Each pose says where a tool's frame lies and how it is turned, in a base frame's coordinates. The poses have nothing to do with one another.
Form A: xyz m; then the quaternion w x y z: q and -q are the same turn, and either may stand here.
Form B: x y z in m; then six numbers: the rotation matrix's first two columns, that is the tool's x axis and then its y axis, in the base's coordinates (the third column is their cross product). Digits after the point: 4 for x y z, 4 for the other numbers.
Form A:
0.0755 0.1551 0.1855 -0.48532 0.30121 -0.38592 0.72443
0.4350 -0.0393 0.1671 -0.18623 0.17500 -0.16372 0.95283
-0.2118 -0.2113 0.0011 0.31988 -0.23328 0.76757 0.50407
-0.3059 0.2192 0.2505 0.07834 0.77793 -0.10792 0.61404
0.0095 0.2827 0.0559 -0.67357 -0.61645 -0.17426 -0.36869
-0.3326 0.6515 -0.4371 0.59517 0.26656 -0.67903 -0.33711
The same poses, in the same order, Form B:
0.0755 0.1551 0.1855 -0.3475 -0.9357 0.0618 0.4707 -0.2311 -0.8515
0.4350 -0.0393 0.1671 -0.8694 -0.4122 0.2725 0.2976 -0.8770 -0.3772
-0.2118 -0.2113 0.0011 -0.6865 -0.0356 -0.7262 -0.6806 0.3830 0.6246
-0.3059 0.2192 0.2505 0.2226 -0.0717 0.9723 -0.2641 -0.9644 -0.0106
0.0095 0.2827 0.0559 0.6674 0.7115 0.2198 -0.2818 -0.0319 0.9589
-0.3326 0.6515 -0.4371 -0.1494 -0.7633 0.6286 0.0393 0.6306 0.7751

